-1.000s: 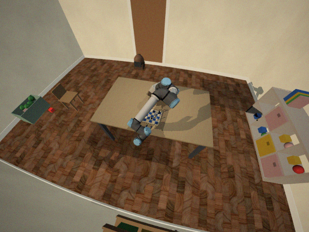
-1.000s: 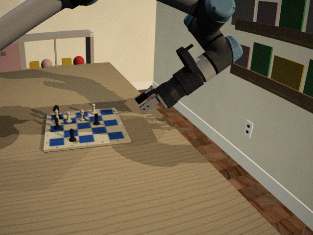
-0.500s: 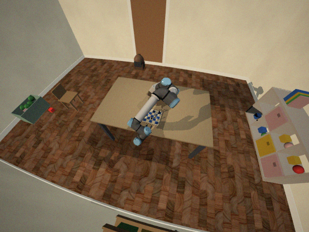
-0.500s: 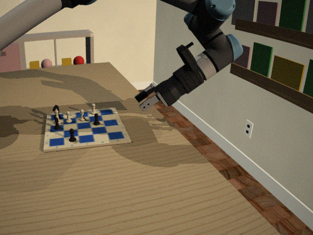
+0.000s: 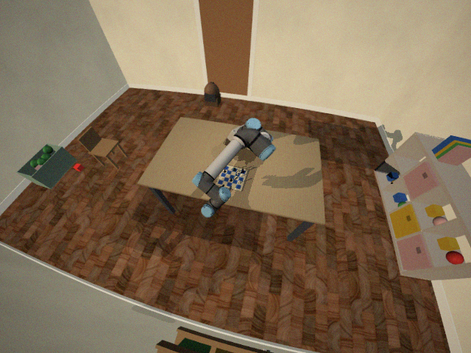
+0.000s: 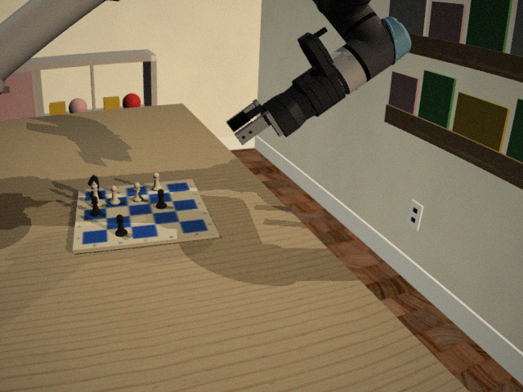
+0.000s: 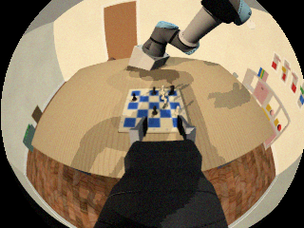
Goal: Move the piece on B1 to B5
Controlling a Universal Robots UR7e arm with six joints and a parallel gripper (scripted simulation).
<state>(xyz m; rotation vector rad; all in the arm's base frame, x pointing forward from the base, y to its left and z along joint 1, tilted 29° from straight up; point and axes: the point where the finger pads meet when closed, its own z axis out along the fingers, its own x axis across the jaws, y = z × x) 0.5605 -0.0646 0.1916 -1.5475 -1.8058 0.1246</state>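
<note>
My hand is 180 mm past the blue-and-white chessboard, 10 mm to the left of it and 130 mm above it. The rest, counted from my hand: tall black piece: 250 mm behind, 60 mm to the left, 110 mm below.
</note>
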